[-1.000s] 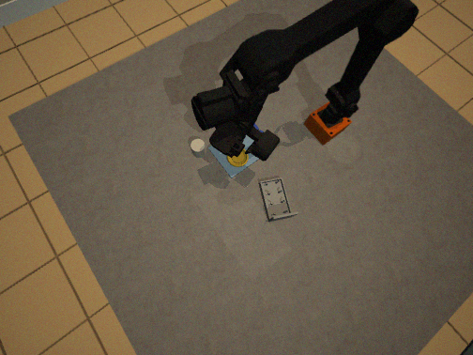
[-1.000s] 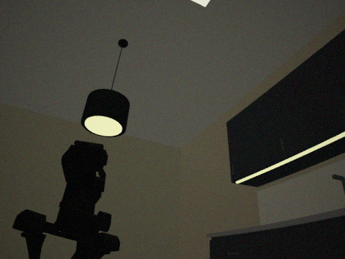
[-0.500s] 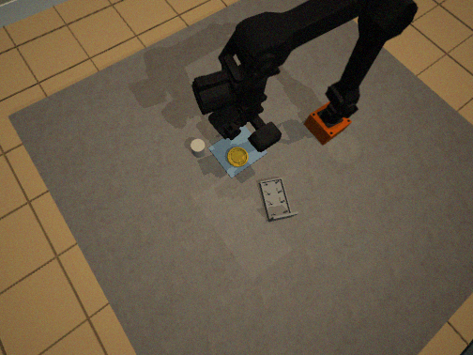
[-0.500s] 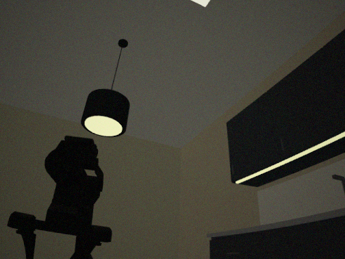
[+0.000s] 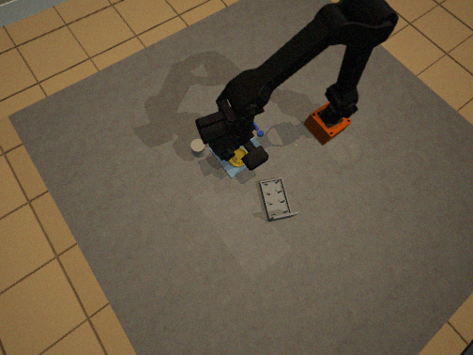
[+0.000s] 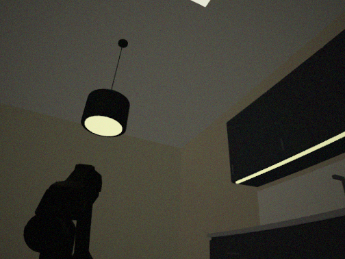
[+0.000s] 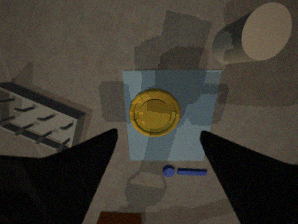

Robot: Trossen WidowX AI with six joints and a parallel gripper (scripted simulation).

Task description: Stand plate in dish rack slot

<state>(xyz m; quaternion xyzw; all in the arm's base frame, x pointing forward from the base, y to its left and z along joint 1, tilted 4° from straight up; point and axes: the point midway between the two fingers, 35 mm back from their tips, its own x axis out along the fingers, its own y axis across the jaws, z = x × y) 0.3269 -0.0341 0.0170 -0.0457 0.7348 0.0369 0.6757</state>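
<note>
The yellow plate lies 50 mm below my gripper tip. The rest, counted from my gripper tip: blue utensil 110 mm behind, 60 mm to the right, 60 mm below; blue mat 60 mm below, 20 mm to the right, 10 mm behind; white cup 100 mm ahead, 80 mm to the right, 40 mm below.
</note>
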